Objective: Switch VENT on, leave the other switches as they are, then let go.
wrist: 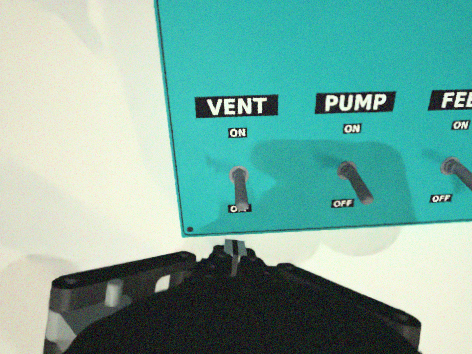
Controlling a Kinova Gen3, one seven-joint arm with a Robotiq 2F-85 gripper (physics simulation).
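Places are measured from the arm's base along level axes (x ahead, y left, z up), in centimetres.
Where they show: gripper, fingertip midpoint: (232,253).
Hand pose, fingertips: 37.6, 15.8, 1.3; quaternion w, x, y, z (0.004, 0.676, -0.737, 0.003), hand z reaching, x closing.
Note:
After its pixels a point has its place, as x, y, z.
The VENT switch (241,189) {41.9, 15.0, -4.7} is a grey lever on the left of the teal panel (280,50) {55.0, 11.9, -3.6}. It points down, its tip over the OFF label, with the ON label (237,132) {47.6, 15.5, -6.0} above it. The PUMP switch (358,186) {42.6, 3.4, -4.7} points down and to the right, beside its OFF label. The third switch (461,175) {44.1, -8.3, -5.8}, under a label starting "FEE", leans down to the right and is cut off by the view's edge. My gripper (232,253) {37.6, 15.8, 1.3} is shut and empty. Its fingertips show just below the panel's lower edge in the view, below the VENT lever and apart from it.
The panel's lower left corner has a small dark screw (190,229) {36.8, 20.5, -9.7}. A pale surface surrounds the panel at the left and below. Shadows fall across the panel around the VENT and PUMP levers. The PUMP lever stands to the right of the VENT lever.

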